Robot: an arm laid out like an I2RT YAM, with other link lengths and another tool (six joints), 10 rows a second.
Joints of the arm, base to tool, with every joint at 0 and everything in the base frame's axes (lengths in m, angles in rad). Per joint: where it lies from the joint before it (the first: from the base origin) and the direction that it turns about. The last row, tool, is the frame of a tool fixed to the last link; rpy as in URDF.
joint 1: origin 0 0 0.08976 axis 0 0 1
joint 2: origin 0.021 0.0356 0.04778 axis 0 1 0
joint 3: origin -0.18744 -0.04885 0 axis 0 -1 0
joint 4: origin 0.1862 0.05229 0.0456 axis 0 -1 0
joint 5: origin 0.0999 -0.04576 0.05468 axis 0 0 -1
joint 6: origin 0.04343 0 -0.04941 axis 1 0 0
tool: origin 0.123 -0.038 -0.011 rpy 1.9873 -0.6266 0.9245
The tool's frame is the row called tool.
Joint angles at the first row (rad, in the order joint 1, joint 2, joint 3, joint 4, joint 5, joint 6):
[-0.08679, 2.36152, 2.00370, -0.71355, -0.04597, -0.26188]
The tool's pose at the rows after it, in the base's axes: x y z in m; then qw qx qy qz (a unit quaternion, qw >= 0):
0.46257 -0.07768 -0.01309 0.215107 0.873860 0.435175 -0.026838
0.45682 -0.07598 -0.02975 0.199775 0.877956 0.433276 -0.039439
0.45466 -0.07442 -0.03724 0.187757 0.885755 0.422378 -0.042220
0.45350 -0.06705 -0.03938 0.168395 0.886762 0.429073 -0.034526
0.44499 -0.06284 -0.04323 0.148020 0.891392 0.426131 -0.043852
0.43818 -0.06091 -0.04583 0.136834 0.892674 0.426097 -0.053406
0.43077 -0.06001 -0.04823 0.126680 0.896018 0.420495 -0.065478
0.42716 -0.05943 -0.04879 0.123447 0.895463 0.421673 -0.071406
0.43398 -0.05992 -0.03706 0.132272 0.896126 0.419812 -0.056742
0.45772 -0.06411 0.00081 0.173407 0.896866 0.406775 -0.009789
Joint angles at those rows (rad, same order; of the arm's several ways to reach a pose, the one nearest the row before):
[-0.08678, 2.41872, 2.00369, -0.71966, -0.05360, -0.25806]
[-0.08716, 2.45573, 2.00368, -0.71737, -0.06161, -0.24052]
[-0.08716, 2.47292, 2.00369, -0.71010, -0.06923, -0.20694]
[-0.08717, 2.47364, 2.00364, -0.71772, -0.11196, -0.20276]
[-0.08716, 2.47365, 2.00365, -0.75015, -0.13180, -0.18024]
[-0.08717, 2.47368, 2.00370, -0.77650, -0.13943, -0.17224]
[-0.08679, 2.47367, 2.00370, -0.80283, -0.13943, -0.15355]
[-0.08602, 2.47217, 2.00371, -0.81807, -0.13905, -0.15355]
[-0.08564, 2.44545, 2.00407, -0.81081, -0.13867, -0.15431]
[-0.07991, 2.36950, 2.00363, -0.76120, -0.11043, -0.15201]

